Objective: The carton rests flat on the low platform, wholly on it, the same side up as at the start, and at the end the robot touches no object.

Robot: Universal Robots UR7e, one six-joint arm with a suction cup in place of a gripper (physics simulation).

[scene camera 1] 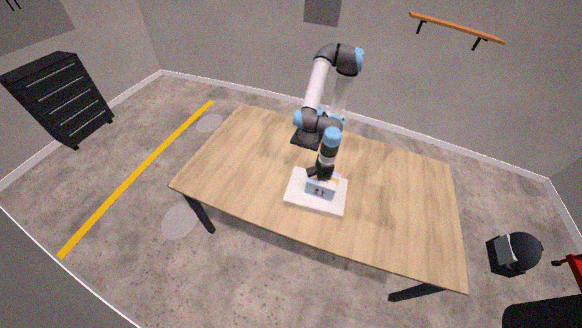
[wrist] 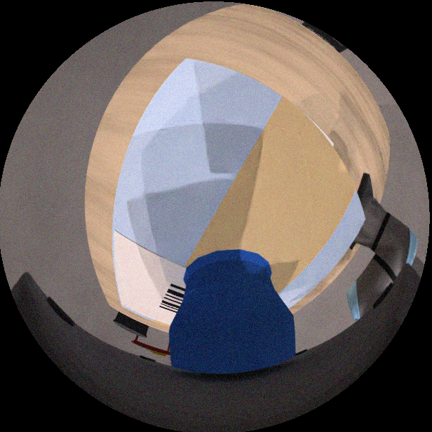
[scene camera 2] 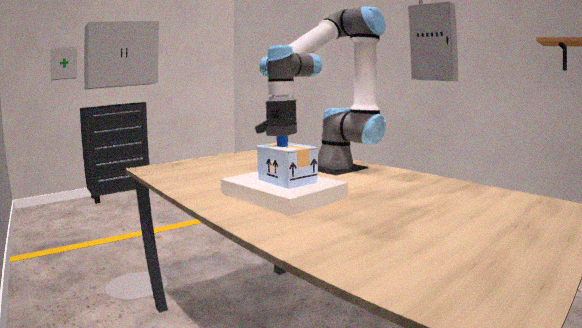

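Seen in the pictures: arm's base at its link origin: (scene camera 1: 308, 138) (scene camera 2: 334, 164).
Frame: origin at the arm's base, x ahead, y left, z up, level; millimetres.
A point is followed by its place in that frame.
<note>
The light blue carton (scene camera 1: 320, 190) {x 466, y 165, z 103 mm} (scene camera 2: 287, 167) {x 469, y 233, z 93 mm} (wrist: 170, 170) stands upright on the low white platform (scene camera 1: 294, 194) {x 486, y 40, z 31 mm} (scene camera 2: 237, 187) {x 536, y 81, z 20 mm}. Its printed arrows point up, and tan tape and a white barcode label show on its top. Its underside appears flat against the platform, with platform surface visible around it. My gripper (scene camera 2: 282, 145) (wrist: 227, 262), a blue suction cup, points straight down and its lip is pressed on the carton's top face, so it is shut on the carton. In scene camera 1 the dark wrist hides the cup.
The wooden table (scene camera 1: 400, 215) {x 408, y 647, z -17 mm} (scene camera 2: 425, 235) {x 422, y 653, z -17 mm} bears the platform and the arm's base (scene camera 1: 306, 139) {x 66, y 0, z 44 mm} (scene camera 2: 336, 159) {x 39, y 43, z 33 mm}, which is behind the platform. A black drawer cabinet (scene camera 1: 60, 97) (scene camera 2: 117, 147) stands on the floor beyond the table. A dark helmet-like object (scene camera 1: 525, 252) shows at the right.
</note>
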